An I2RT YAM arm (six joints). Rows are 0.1 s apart.
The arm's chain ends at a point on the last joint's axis. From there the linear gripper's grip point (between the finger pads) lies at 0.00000 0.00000 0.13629 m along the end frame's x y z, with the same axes.
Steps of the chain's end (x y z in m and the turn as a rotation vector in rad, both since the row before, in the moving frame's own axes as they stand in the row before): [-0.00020 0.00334 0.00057 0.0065 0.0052 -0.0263]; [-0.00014 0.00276 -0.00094 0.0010 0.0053 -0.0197]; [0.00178 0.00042 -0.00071 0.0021 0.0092 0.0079]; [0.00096 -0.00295 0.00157 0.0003 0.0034 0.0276]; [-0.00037 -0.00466 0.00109 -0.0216 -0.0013 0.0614]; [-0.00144 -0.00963 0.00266 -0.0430 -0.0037 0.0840]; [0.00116 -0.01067 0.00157 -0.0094 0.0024 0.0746]
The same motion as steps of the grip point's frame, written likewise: [0.00050 0.00244 0.00057 0.0065 0.0052 -0.0263]; [0.00058 0.00262 -0.00094 0.0010 0.0053 -0.0197]; [0.00303 0.00014 -0.00072 0.0021 0.0092 0.0079]; [0.00142 -0.00298 0.00157 0.0003 0.0034 0.0276]; [-0.00064 -0.00172 0.00106 -0.0216 -0.0013 0.0614]; [-0.00219 -0.00380 0.00253 -0.0430 -0.0037 0.0840]; [0.00144 -0.00938 0.00156 -0.0094 0.0024 0.0746]
